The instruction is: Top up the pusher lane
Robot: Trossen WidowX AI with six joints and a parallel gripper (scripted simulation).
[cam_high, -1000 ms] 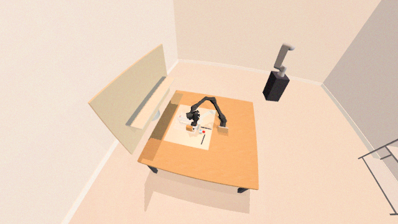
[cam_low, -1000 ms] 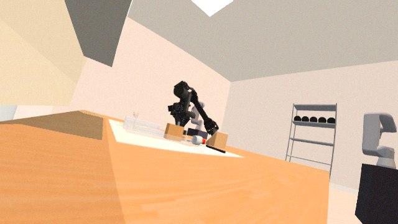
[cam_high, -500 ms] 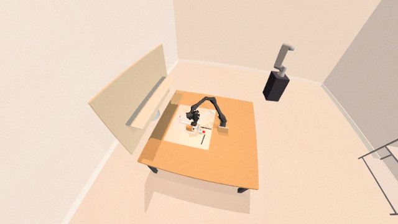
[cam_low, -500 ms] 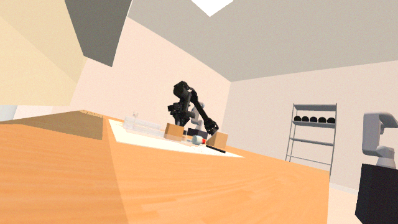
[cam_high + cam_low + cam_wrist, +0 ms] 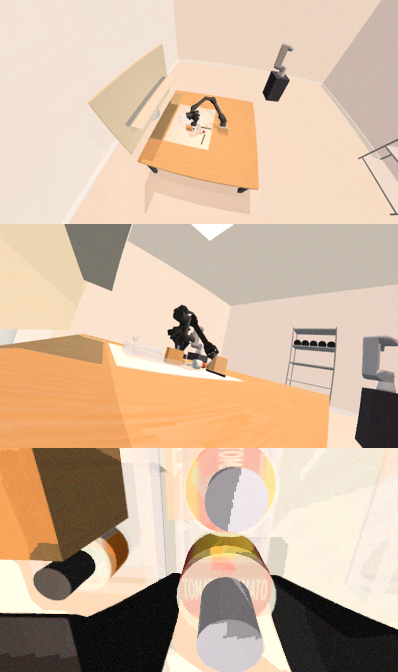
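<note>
Right now the brown box is 70 mm ahead of my gripper tip, 70 mm to the left of it and 10 mm below it. Round my gripper tip: sprung lane unit: 140 mm ahead, 50 mm to the right, 30 mm below.
</note>
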